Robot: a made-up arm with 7 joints. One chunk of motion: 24 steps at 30 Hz.
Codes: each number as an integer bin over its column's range. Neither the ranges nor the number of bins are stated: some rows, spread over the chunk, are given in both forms.
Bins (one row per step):
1: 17 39 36 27 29 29 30
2: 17 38 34 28 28 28 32
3: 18 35 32 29 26 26 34
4: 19 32 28 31 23 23 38
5: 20 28 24 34 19 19 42
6: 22 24 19 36 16 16 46
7: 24 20 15 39 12 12 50
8: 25 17 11 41 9 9 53
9: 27 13 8 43 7 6 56
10: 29 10 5 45 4 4 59
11: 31 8 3 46 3 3 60
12: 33 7 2 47 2 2 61
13: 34 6 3 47 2 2 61
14: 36 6 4 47 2 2 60
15: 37 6 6 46 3 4 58
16: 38 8 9 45 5 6 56
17: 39 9 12 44 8 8 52
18: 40 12 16 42 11 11 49
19: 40 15 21 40 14 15 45
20: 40 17 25 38 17 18 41
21: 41 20 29 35 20 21 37
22: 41 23 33 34 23 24 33
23: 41 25 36 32 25 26 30
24: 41 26 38 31 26 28 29
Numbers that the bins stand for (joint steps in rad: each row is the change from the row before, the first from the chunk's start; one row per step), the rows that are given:
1: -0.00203 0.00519 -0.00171 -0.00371 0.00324 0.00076 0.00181
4: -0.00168 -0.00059 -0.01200 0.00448 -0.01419 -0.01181 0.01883
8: -0.00063 -0.01297 -0.03386 0.02495 -0.05486 -0.04114 0.05073
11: 0.00041 -0.02040 -0.04414 0.03519 -0.07229 -0.05371 0.06562
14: 0.00129 -0.02205 -0.04286 0.03724 -0.07519 -0.05581 0.06562
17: 0.00181 -0.01957 -0.03257 0.03110 -0.05776 -0.04324 0.04860
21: 0.00216 -0.01049 -0.01071 0.01267 -0.02290 -0.01600 0.01670
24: 0.00216 -0.00554 0.00086 0.00448 -0.00548 -0.00133 -0.00032
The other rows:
2: -0.00203 0.00437 -0.00429 -0.00167 0.00033 -0.00133 0.00606
3: -0.00186 0.00189 -0.00686 0.00038 -0.00548 -0.00552 0.01032
5: -0.00151 -0.00389 -0.01714 0.01062 -0.02581 -0.02019 0.02733
6: -0.00116 -0.00719 -0.02357 0.01471 -0.03452 -0.02648 0.03584
7: -0.00081 -0.01049 -0.02871 0.02086 -0.04614 -0.03486 0.04435
9: -0.00029 -0.01627 -0.03771 0.02905 -0.06067 -0.04743 0.05711
10: 0.00006 -0.01875 -0.04157 0.03314 -0.06938 -0.05162 0.06349
12: 0.00076 -0.02122 -0.04543 0.03724 -0.07519 -0.05581 0.06775
13: 0.00094 -0.02205 -0.04414 0.03724 -0.07519 -0.05581 0.06775
15: 0.00146 -0.02205 -0.04029 0.03519 -0.07229 -0.05162 0.06137
16: 0.00163 -0.02040 -0.03643 0.03314 -0.06648 -0.04743 0.05711
18: 0.00198 -0.01710 -0.02743 0.02700 -0.04905 -0.03695 0.04222
19: 0.00198 -0.01462 -0.02100 0.02290 -0.04033 -0.02857 0.03371
20: 0.00198 -0.01297 -0.01586 0.01881 -0.03162 -0.02229 0.02521
22: 0.00216 -0.00802 -0.00557 0.01062 -0.01419 -0.00971 0.00819
23: 0.00216 -0.00637 -0.00171 0.00652 -0.00838 -0.00552 0.00181

